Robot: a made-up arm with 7 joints.
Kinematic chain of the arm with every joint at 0, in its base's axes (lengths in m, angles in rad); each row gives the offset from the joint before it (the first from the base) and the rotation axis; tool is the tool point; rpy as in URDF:
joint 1: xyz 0 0 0.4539 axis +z
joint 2: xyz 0 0 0 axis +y
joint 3: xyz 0 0 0.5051 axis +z
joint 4: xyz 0.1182 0 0 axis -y
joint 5: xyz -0.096 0 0.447 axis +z
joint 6: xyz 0 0 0 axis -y
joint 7: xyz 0.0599 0 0 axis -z
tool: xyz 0 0 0 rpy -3.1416 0 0
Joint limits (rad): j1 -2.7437..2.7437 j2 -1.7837..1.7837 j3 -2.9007..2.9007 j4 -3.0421..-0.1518 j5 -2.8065..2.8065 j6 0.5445..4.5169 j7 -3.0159..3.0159
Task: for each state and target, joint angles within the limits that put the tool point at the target. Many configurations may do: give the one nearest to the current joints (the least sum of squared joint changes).
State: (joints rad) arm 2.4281 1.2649 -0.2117 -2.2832 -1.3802 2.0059 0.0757
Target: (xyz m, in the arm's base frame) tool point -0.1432 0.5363 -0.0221
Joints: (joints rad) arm 2.2343 1.3451 -0.3978 -1.9936 -1.3621 1.9831 0.0757
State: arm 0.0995 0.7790 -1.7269 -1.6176 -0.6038 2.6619 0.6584
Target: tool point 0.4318 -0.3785 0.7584
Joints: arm 0.5822 0.8827 -1.8740 -2.2647 -0.6509 2.7283 0.6584
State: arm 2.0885 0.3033 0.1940 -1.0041 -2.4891 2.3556 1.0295
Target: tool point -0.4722 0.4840 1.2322
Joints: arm 2.2338 0.4505 0.2444 -0.4832 -2.4403 1.7705 1.0295
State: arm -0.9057 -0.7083 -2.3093 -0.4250 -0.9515 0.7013 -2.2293
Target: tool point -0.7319 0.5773 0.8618
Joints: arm -0.8519 -0.9448 -2.3329 -0.4510 -0.9773 0.8832 -2.2293
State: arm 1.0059 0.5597 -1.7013 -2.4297 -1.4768 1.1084 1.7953
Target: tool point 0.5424 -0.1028 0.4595
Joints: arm 0.9353 0.8773 -1.2371 -2.4260 -1.4801 1.1831 1.7953
